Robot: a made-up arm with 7 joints.
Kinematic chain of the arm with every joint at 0, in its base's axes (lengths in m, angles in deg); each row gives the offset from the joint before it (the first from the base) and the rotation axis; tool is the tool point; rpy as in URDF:
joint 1: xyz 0 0 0.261 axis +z
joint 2: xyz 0 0 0 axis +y
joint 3: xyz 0 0 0.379 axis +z
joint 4: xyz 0.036 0 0 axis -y
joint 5: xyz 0.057 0 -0.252 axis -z
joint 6: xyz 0 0 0 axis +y
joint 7: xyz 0.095 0 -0.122 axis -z
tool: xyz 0 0 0 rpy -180 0 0
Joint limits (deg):
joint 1: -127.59..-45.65
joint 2: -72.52..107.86
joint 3: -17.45..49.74
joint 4: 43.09..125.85
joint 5: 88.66..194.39
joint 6: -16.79..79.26
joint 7: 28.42..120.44
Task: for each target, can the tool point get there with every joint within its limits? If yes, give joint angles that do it. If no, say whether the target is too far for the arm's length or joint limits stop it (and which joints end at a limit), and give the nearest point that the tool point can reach.
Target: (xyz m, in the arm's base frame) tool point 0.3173 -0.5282 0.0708
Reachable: yes | joints -80.62 70.05 30.22 89.20 169.74 54.39 89.04
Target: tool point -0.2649 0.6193 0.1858
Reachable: no: joint limits stop it (at a limit: joint 1, joint 2, joint 3, joint 4, joint 6) | nearest point -0.2220 0.6257 0.5645 | short by 0.381 m
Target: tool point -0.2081 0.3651 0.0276
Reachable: no: joint limits stop it (at a limit: joint 1, joint 2, joint 3, joint 4) | nearest point -0.1705 0.0789 -0.0150 | short by 0.292 m
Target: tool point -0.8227 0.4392 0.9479
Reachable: no: too far | nearest point -0.4893 0.3582 0.7231 | short by 0.410 m
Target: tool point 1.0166 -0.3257 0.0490
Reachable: no: too far | nearest point 0.6664 -0.3078 0.1069 | short by 0.355 m
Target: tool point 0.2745 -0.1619 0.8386
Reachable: yes | joints -94.07 -17.50 37.06 90.19 149.76 69.98 59.55
